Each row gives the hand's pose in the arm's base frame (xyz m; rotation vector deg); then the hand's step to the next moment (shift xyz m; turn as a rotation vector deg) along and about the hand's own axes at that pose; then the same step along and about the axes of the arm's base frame.
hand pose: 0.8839 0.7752 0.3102 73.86 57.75 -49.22
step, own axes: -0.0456 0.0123 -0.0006 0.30 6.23 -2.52
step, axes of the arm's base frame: -0.0044 0.0002 0.0470 5.63 3.17 1.88
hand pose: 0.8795 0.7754 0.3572 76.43 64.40 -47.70
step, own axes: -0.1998 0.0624 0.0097 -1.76 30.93 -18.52
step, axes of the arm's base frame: 0.0023 -0.0312 0.2072 26.14 21.20 13.04
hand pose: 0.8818 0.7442 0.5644 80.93 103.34 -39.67
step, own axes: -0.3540 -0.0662 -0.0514 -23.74 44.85 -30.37
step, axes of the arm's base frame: -0.0295 -0.1797 0.3149 39.88 21.32 38.12
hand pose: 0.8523 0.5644 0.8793 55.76 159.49 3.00
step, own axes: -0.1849 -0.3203 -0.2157 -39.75 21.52 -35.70
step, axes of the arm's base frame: -0.0964 -0.3593 0.2120 36.80 -6.74 43.80
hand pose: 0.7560 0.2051 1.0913 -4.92 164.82 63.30
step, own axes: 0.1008 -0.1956 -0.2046 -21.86 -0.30 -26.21
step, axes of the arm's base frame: -0.0933 -0.2853 0.0138 20.89 -17.11 20.87
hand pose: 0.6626 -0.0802 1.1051 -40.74 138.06 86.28
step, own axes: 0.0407 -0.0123 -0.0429 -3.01 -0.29 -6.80
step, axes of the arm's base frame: -0.0257 -0.0542 -0.0073 3.24 -5.28 4.13
